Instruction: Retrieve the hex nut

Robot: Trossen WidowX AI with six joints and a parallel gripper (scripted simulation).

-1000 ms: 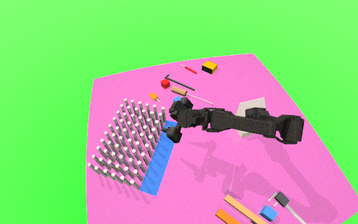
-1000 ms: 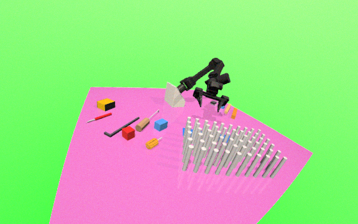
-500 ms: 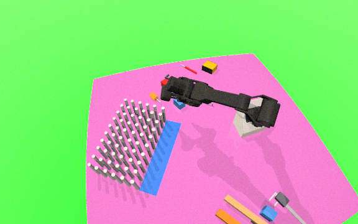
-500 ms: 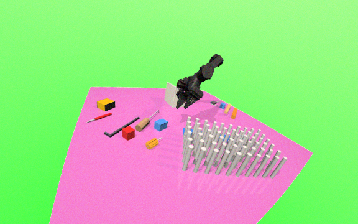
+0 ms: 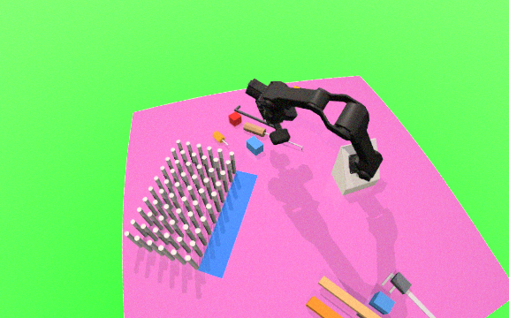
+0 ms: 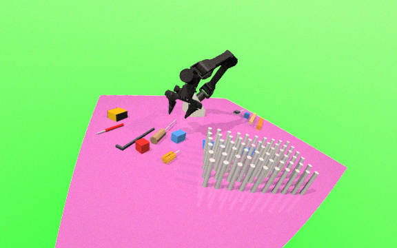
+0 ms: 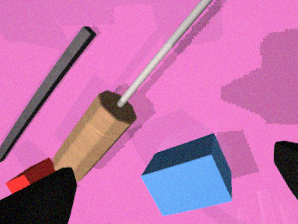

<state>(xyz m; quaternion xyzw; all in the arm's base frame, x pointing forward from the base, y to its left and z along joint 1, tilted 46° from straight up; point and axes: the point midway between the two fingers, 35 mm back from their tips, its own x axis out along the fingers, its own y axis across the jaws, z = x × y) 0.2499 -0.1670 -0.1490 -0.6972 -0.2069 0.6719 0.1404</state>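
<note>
My gripper tip is 80 mm above the wooden-handled tool, 50 mm past it and 20 mm to the left of it. Round my gripper tip: red cube 180 mm to the right, 100 mm ahead, 80 mm below; then blue taped strip 270 mm to the left, 210 mm ahead, 100 mm below; then orange-handled tool 180 mm ahead, 80 mm to the right, 80 mm below.
</note>
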